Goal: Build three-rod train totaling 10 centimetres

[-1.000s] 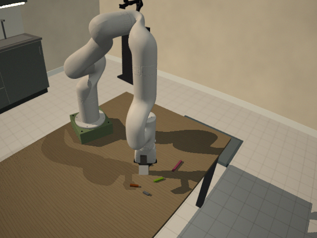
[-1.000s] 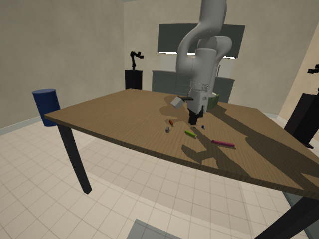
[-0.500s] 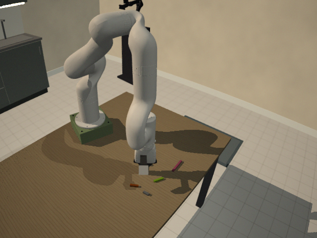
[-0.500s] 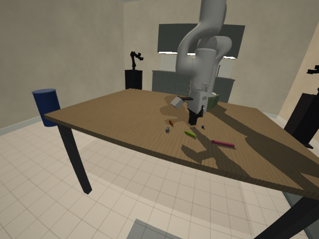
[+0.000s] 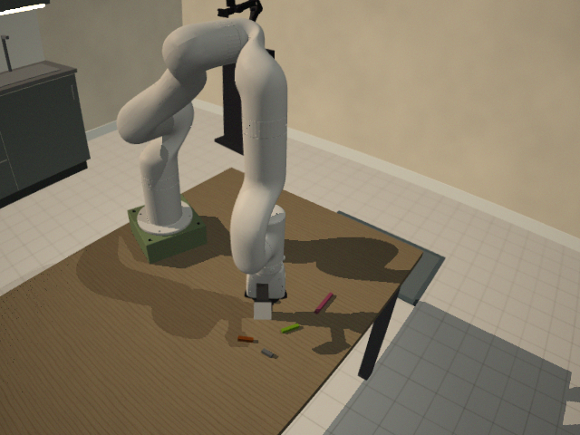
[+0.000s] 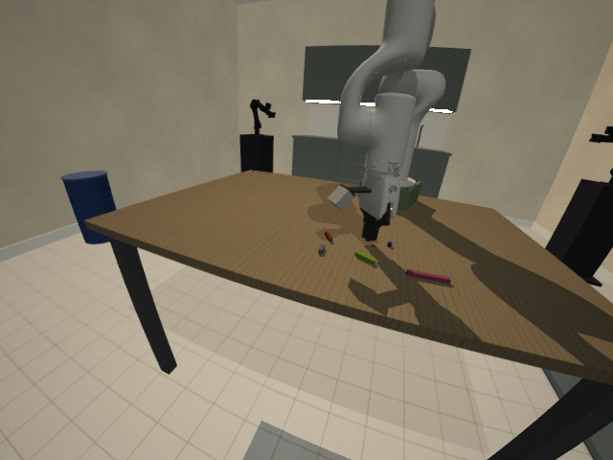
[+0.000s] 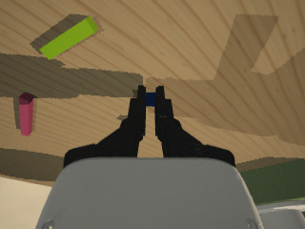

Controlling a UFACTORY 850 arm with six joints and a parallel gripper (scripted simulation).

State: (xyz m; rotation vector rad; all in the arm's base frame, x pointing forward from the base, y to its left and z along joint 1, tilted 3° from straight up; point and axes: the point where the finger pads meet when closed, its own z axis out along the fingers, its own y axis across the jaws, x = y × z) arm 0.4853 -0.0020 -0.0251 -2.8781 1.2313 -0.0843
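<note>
My gripper is now 100 mm to the left of the orange rod, 30 mm short of it and 30 mm above it. The rest, counted from my hand: pink rod (150 mm to the left, 90 mm ahead, 30 mm below); then grey rod (100 mm ahead, 90 mm to the right, 30 mm below); then lime rod (80 mm ahead, 30 mm below, 10 mm to the left).
</note>
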